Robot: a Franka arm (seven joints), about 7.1 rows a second.
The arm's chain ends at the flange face. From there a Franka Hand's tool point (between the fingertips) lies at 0.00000 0.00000 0.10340 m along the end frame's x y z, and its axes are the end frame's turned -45 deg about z.
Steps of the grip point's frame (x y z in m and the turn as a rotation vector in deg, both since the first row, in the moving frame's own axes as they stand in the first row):
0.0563, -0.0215, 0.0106, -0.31, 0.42, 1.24
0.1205, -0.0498, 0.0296, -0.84, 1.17, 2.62
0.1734, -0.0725, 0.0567, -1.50, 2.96, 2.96
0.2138, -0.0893, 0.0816, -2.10, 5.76, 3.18
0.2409, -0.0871, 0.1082, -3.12, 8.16, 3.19
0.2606, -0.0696, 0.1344, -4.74, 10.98, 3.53
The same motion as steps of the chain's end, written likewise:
0.0237, -0.0549, 0.0106, 0.08, 0.52, 1.24
0.0474, -0.1201, 0.0296, 0.23, 1.42, 2.62
0.0656, -0.1722, 0.0569, 1.03, 3.15, 2.96
0.0779, -0.2099, 0.0822, 2.59, 5.56, 3.18
0.0942, -0.2259, 0.1094, 3.56, 7.98, 3.19
0.1149, -0.2262, 0.1366, 4.41, 11.12, 3.53

